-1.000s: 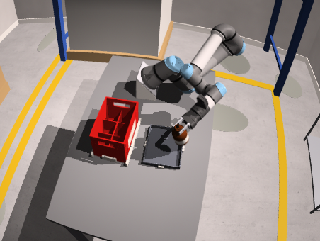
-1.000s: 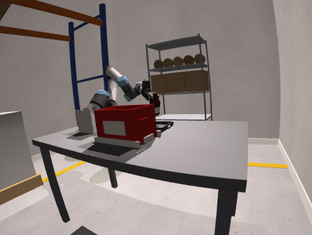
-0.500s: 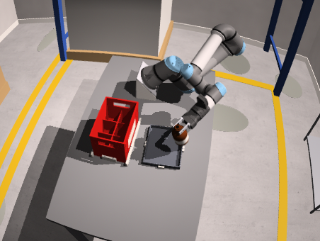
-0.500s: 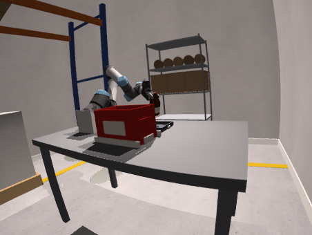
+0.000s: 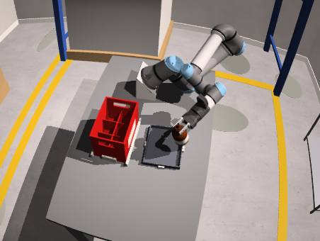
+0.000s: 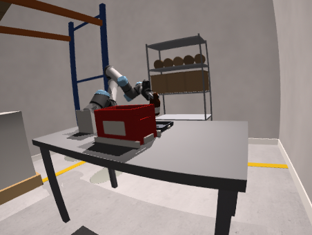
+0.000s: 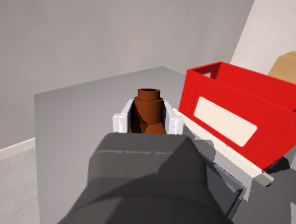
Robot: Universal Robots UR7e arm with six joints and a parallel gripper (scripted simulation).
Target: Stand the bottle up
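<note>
Right now the bottle is 10 mm behind my hand, 10 mm to the left of it and 50 mm below it. The rest, counted from my hand: tray 20 mm behind, 60 mm to the right, 190 mm below; then red crate 50 mm behind, 320 mm to the right, 120 mm below.
</note>
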